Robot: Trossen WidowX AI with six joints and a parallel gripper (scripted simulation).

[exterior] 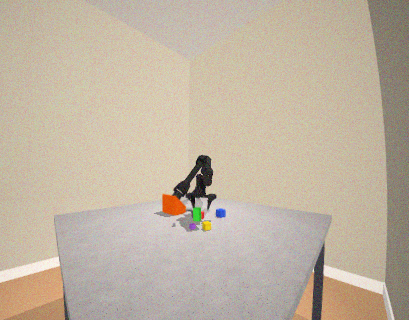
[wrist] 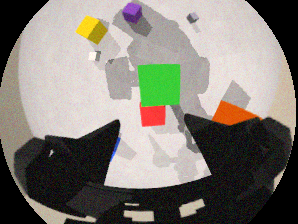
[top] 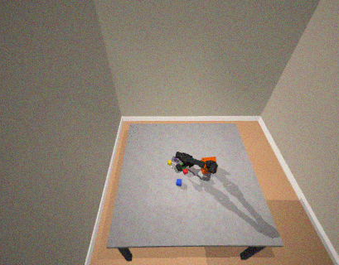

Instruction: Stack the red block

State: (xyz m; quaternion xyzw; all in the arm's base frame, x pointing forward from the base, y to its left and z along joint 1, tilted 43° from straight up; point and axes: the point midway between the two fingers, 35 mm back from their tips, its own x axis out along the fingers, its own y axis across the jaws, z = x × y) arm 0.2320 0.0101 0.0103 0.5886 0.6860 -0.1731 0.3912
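My gripper tip is now 40 mm above the red block. From my gripper tip the other things lie so: yellow block 140 mm ahead, 120 mm to the right, 40 mm below; blue block 110 mm to the left, 80 mm ahead, 30 mm below; purple block 160 mm to the right, 70 mm ahead, 40 mm below.
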